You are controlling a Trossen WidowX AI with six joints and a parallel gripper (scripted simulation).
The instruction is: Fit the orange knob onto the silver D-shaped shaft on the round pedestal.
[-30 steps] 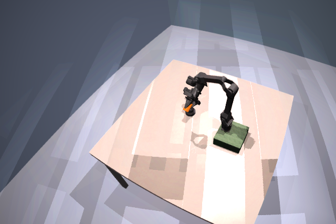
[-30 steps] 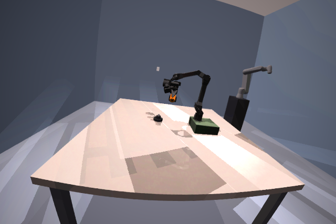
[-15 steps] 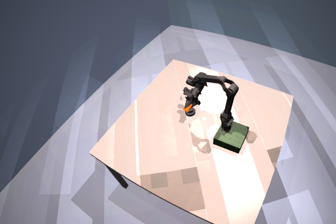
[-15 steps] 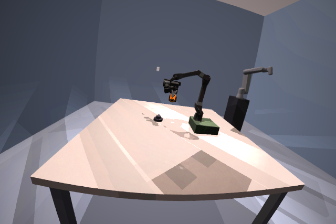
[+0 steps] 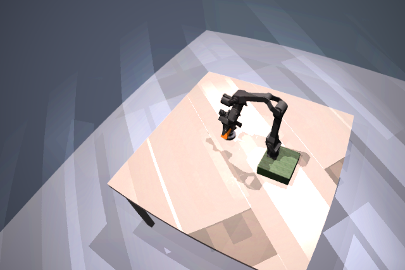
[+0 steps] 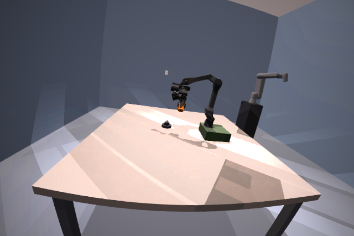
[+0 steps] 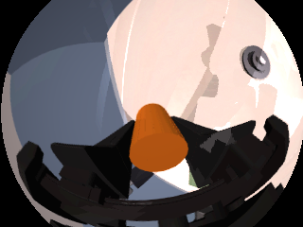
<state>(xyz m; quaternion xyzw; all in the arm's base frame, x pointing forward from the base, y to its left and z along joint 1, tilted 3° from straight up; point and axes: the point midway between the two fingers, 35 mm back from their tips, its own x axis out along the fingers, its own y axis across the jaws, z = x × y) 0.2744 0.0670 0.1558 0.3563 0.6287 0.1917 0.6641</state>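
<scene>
Now: the orange knob 20 mm to the right of my gripper tip, 20 mm above it and 10 mm behind it. The rest, counted from my gripper tip: round pedestal: 190 mm below, 180 mm to the right, 60 mm ahead.
</scene>
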